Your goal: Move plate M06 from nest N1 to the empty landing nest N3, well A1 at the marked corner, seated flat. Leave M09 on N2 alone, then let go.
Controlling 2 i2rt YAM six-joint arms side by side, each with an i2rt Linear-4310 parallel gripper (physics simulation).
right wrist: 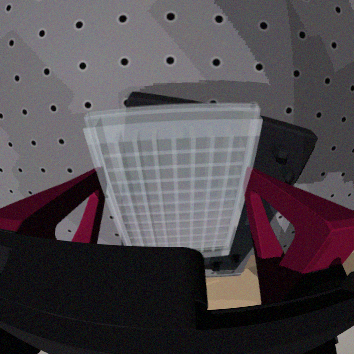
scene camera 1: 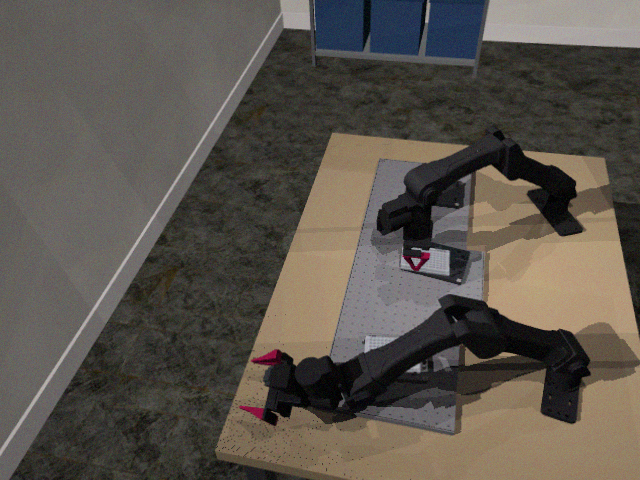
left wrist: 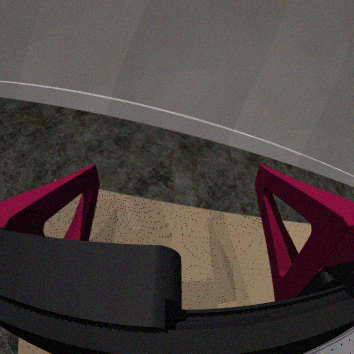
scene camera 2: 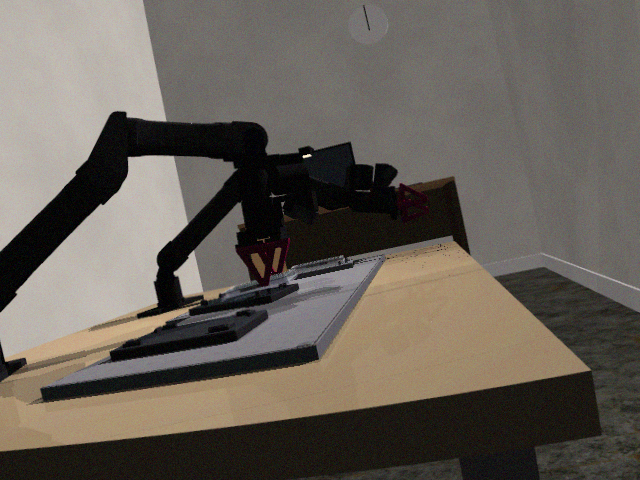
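A clear gridded plate [scene camera 1: 439, 262] [scene camera 2: 242, 290] [right wrist: 175, 215] is between the fingers of my right gripper [scene camera 1: 416, 266] [scene camera 2: 264, 283] [right wrist: 174, 175], which is shut on it. The plate is low over the middle dark nest [scene camera 1: 461, 268] [scene camera 2: 242, 305] [right wrist: 295, 142] and turned relative to it; whether they touch is unclear. An empty dark nest [scene camera 1: 449, 196] [scene camera 2: 180, 341] shows partly behind the right arm in scene camera 1. A second plate [scene camera 1: 379, 343] [scene camera 2: 320, 265] sits on another nest, partly behind the left arm. My left gripper [scene camera 1: 247, 384] [scene camera 2: 426, 201] [left wrist: 176, 173] is open and empty. Labels are unreadable.
The nests stand on a grey perforated board [scene camera 1: 361, 299] [scene camera 2: 336, 294] [right wrist: 150, 40] on the wooden table [scene camera 1: 310, 248] [scene camera 2: 439, 330]. The left arm reaches across the board, its gripper over the table's left edge in scene camera 1. Blue bins [scene camera 1: 398, 25] stand beyond the table.
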